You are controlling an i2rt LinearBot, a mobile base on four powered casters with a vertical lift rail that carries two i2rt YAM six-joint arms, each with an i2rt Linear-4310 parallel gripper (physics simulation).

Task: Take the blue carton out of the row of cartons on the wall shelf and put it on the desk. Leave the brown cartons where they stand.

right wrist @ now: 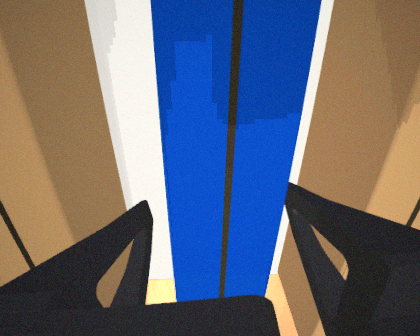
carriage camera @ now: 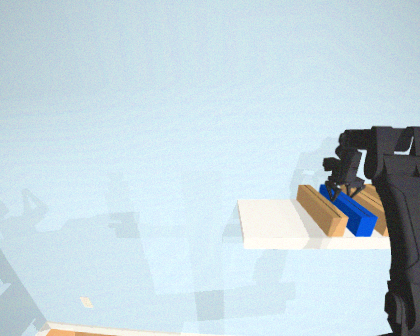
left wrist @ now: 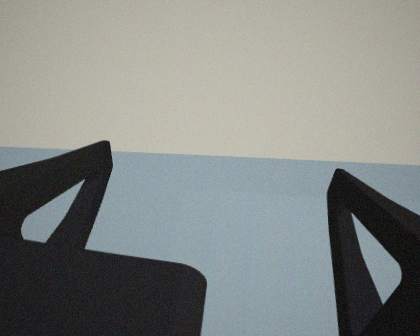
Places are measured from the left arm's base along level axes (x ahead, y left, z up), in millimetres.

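Where they show: left gripper, fingertip midpoint: (left wrist: pixel 220 166); right gripper, fingertip midpoint: (right wrist: pixel 216 201) (carriage camera: pixel 340 200).
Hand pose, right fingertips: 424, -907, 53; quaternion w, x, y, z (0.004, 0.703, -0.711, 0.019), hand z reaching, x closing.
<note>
Each offset is from my right fingertips to the top centre of the thing, as dx, dy, dz. Level surfaces: height alone.
The blue carton @[-13, -1, +20] (carriage camera: pixel 364 227) (right wrist: pixel 200 170) stands upright on the white wall shelf @[dz -60] (carriage camera: pixel 270 220) (right wrist: pixel 137 135), between a brown carton @[+1, +95, +20] (carriage camera: pixel 320 212) (right wrist: pixel 65 125) on its left in the picture and another brown carton @[-27, -92, +20] (carriage camera: pixel 364 200) (right wrist: pixel 340 100) on its right. Narrow gaps separate them. My right gripper (carriage camera: pixel 342 198) (right wrist: pixel 216 201) is open and empty, pointing down at the blue carton's top, with one finger to each side of it in the right wrist view. How far the tips are above the top is hard to tell. My left gripper (left wrist: pixel 220 166) is open and empty, away from the shelf. The desk cannot be made out.
The right arm (carriage camera: pixel 405 210) hides the right end of the shelf. A pale blue wall (carriage camera: pixel 150 125) (left wrist: pixel 250 225) stands behind. A wooden surface @[dz -1348] (carriage camera: pixel 62 333) shows at the bottom left of the carriage view, and pale wood (right wrist: pixel 161 290) shows below the shelf edge in the right wrist view.
</note>
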